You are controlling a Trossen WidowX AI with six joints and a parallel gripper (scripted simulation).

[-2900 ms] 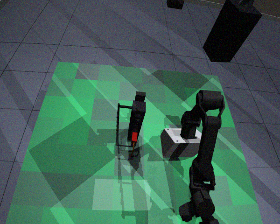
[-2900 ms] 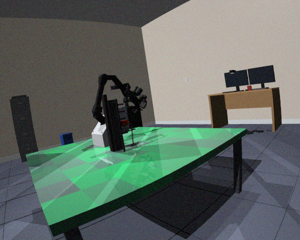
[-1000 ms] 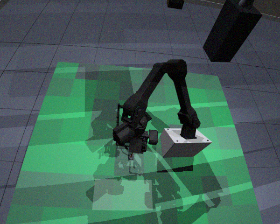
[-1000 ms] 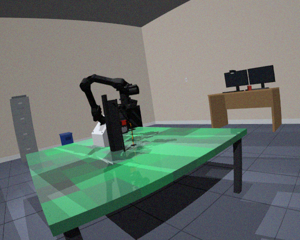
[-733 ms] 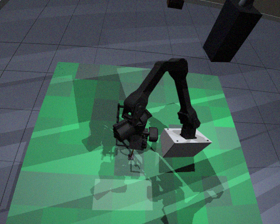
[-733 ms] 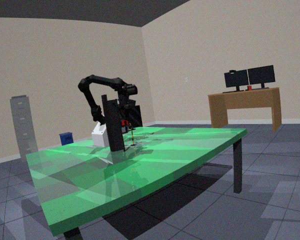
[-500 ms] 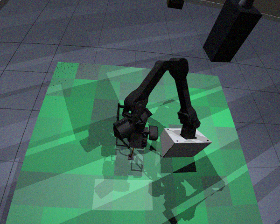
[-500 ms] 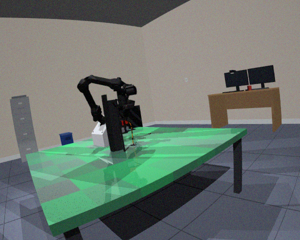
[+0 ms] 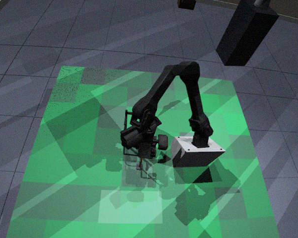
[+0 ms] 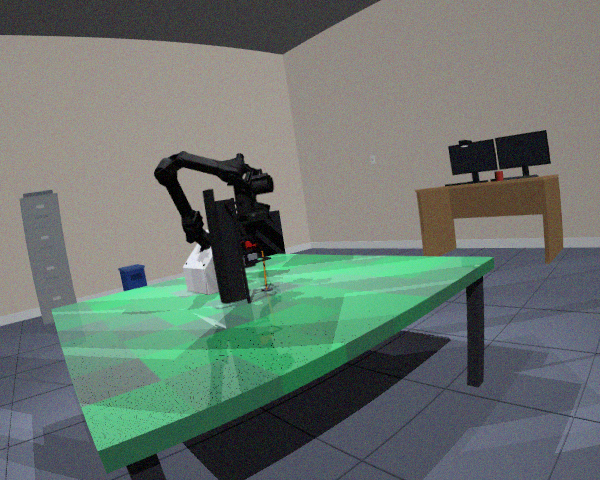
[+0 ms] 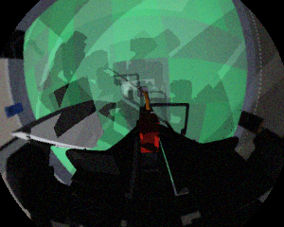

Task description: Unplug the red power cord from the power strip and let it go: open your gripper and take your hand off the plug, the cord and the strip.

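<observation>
My gripper tip is now 3 cm to the left of the red plug.
</observation>
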